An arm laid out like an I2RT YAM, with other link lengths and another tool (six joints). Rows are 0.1 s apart.
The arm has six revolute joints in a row. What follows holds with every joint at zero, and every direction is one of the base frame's.
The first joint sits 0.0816 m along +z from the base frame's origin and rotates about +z.
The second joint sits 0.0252 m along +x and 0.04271 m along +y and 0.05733 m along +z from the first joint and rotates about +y.
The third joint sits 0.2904 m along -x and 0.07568 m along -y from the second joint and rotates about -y.
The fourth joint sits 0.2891 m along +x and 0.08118 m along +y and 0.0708 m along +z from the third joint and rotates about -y.
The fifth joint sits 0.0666 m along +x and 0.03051 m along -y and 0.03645 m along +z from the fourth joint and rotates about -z.
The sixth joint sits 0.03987 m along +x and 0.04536 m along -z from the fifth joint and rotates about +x.
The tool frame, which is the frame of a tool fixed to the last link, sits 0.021 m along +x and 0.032 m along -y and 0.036 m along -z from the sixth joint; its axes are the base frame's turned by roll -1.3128, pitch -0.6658 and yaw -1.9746 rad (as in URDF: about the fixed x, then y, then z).
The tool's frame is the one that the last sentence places.
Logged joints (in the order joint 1, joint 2, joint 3, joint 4, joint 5, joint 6), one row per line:
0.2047 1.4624 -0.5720 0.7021 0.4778 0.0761
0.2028 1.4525 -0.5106 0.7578 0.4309 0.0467
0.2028 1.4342 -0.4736 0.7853 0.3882 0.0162
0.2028 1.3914 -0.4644 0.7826 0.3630 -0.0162
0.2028 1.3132 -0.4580 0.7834 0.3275 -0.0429
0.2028 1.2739 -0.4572 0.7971 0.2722 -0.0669
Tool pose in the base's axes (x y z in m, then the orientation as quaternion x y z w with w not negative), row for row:
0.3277 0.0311 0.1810 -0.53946 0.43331 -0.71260 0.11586
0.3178 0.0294 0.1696 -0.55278 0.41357 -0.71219 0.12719
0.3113 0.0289 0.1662 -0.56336 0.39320 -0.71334 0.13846
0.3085 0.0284 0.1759 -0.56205 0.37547 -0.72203 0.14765
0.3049 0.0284 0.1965 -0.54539 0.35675 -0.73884 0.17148
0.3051 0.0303 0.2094 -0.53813 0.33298 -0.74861 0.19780
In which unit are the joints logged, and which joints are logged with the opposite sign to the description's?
The joints are logged in radians. Opposite sign: joint 3.
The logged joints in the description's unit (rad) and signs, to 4 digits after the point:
0.2047 1.4624 0.5720 0.7021 0.4778 0.0761
0.2028 1.4525 0.5106 0.7578 0.4309 0.0467
0.2028 1.4342 0.4736 0.7853 0.3882 0.0162
0.2028 1.3914 0.4644 0.7826 0.3630 -0.0162
0.2028 1.3132 0.4580 0.7834 0.3275 -0.0429
0.2028 1.2739 0.4572 0.7971 0.2722 -0.0669

